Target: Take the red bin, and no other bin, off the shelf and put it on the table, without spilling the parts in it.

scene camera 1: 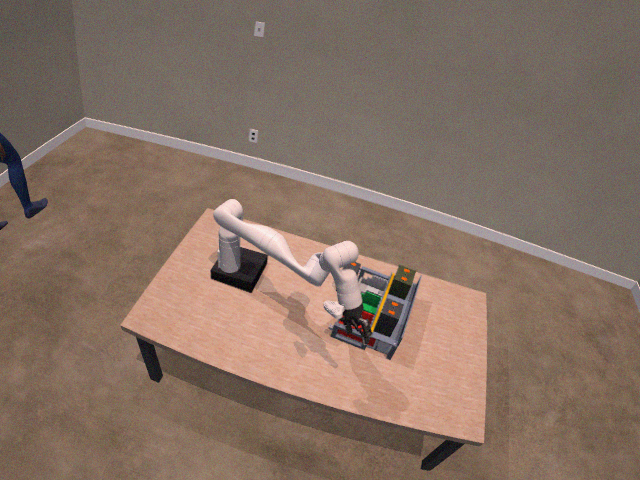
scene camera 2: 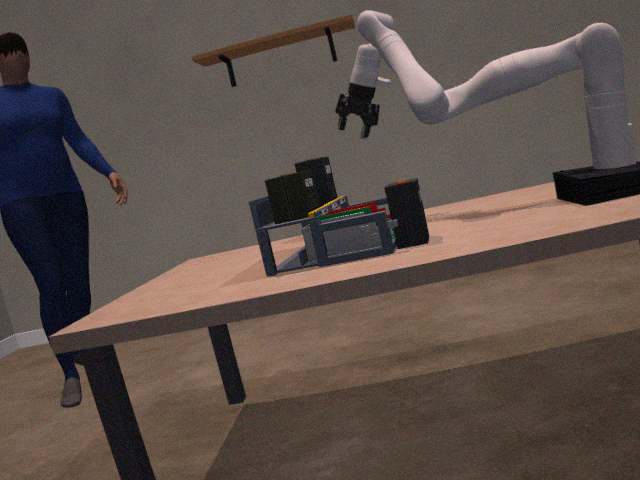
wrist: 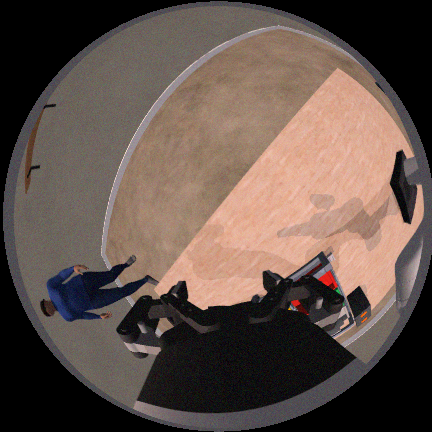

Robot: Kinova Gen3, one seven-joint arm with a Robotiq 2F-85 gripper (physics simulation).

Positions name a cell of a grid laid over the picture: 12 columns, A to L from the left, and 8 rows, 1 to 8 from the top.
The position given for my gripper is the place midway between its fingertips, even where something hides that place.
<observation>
My gripper (scene camera 2: G3) is open, with nothing in its grasp. On the table rests a black box (scene camera 2: H4).
My gripper shows as well in the wrist view (wrist: G6).
</observation>
